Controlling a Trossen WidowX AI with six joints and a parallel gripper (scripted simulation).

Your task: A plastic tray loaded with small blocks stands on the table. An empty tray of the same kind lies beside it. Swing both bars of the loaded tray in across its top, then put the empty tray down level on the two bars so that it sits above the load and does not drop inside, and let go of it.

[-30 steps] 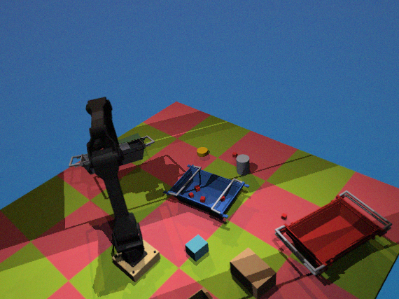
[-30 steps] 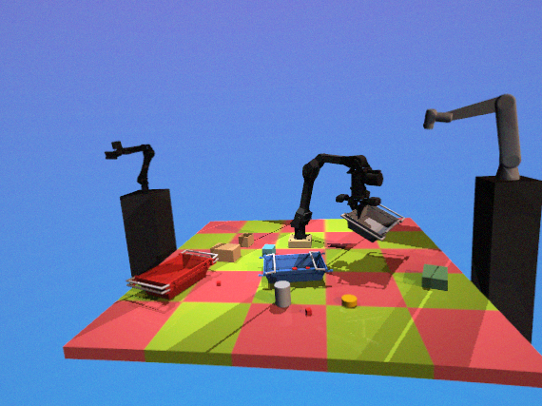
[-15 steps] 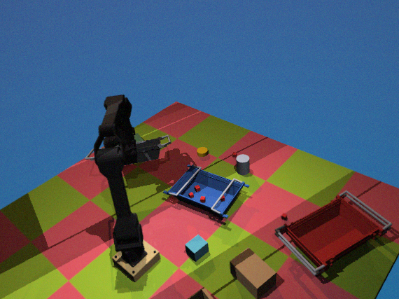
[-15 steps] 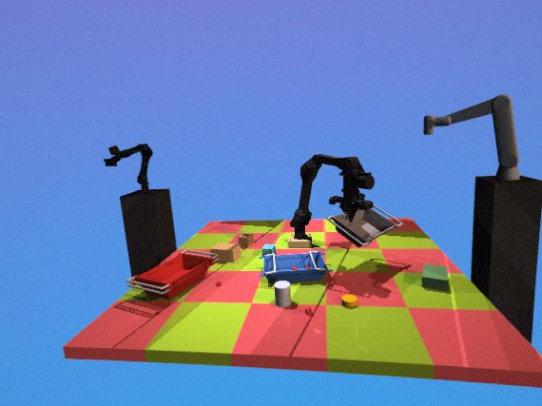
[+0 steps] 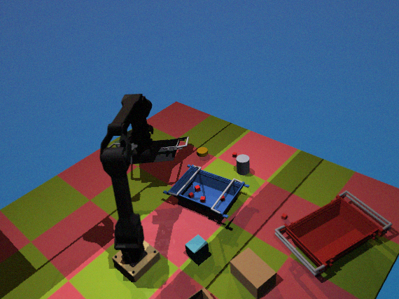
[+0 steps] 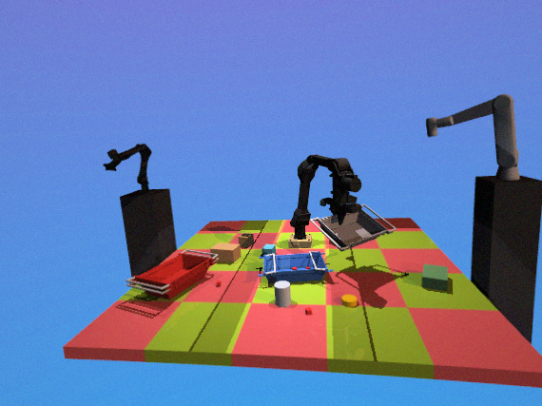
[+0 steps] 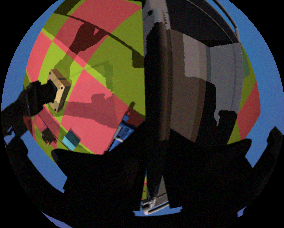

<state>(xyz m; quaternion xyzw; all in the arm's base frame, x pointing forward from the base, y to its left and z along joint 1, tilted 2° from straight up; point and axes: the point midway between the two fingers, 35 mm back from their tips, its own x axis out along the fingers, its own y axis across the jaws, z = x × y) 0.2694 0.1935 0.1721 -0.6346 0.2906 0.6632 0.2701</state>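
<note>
Right now the grey tray is 5 cm ahead of my gripper tip and 5 cm to the left of it. From my gripper tip the other things lie so: yellow disc: 31 cm ahead, 1 cm to the left, 17 cm below; then teal cube: 11 cm behind, 33 cm to the right, 16 cm below; then green box: 14 cm ahead, 33 cm to the left, 16 cm below.
</note>
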